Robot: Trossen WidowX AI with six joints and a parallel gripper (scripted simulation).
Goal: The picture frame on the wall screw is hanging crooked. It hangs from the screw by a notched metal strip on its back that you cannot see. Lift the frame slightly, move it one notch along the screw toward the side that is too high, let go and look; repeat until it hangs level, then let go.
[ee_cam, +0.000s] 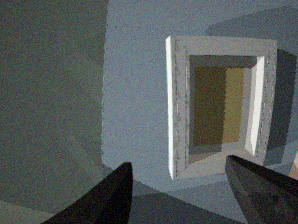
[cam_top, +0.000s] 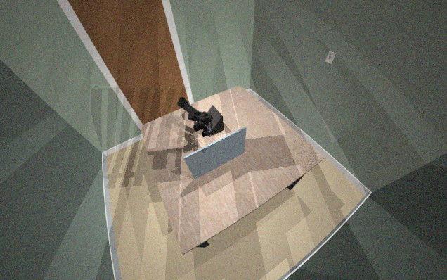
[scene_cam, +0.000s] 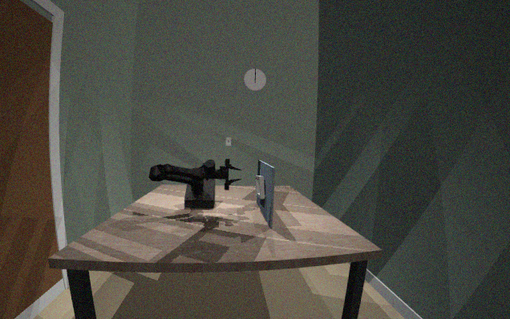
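The picture frame lies 12 cm ahead of my gripper tip, 7 cm below it and 1 cm to the right of it. Also, from my gripper tip: blue-grey wall panel (13 cm ahead, 8 cm below, 2 cm to the right).
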